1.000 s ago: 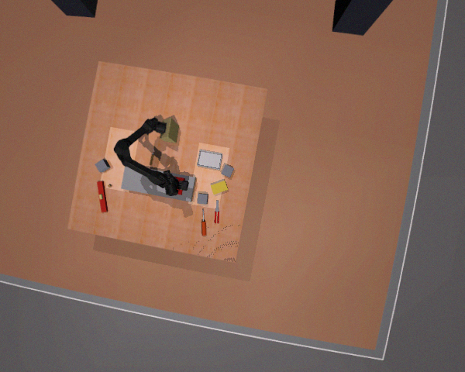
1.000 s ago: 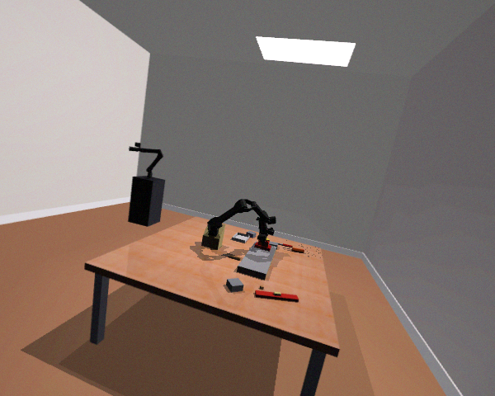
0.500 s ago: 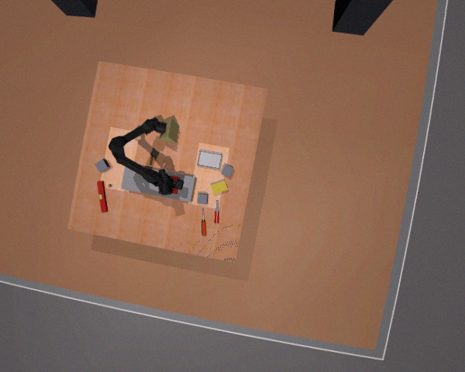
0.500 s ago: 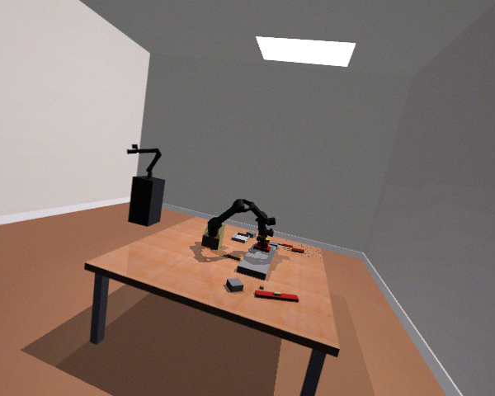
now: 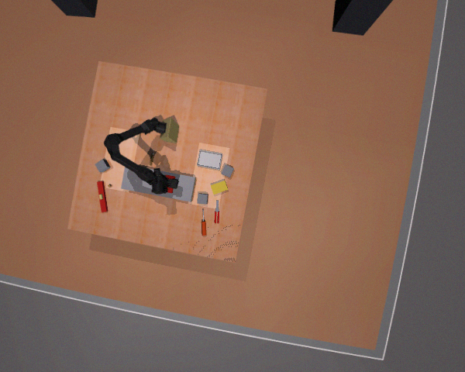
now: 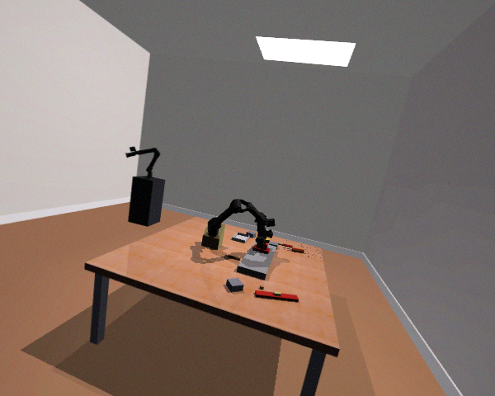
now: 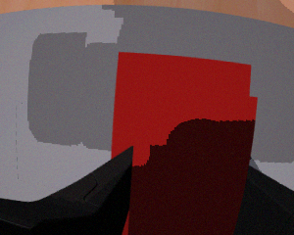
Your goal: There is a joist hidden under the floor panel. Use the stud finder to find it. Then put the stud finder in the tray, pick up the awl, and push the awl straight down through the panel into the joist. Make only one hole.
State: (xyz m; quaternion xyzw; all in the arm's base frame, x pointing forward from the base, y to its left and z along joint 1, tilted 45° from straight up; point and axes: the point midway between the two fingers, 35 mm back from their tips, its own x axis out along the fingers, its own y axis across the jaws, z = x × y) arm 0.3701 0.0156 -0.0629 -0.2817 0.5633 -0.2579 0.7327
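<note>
Right now the white tray is 27 cm to the left of my gripper tip, 22 cm behind it and 5 cm below it. Also, from my gripper tip: red stud finder (2 cm behind, 2 cm above); then yellow block (36 cm to the left, 5 cm below, 3 cm behind); then awl (20 cm behind, 16 cm to the right, 6 cm below).
</note>
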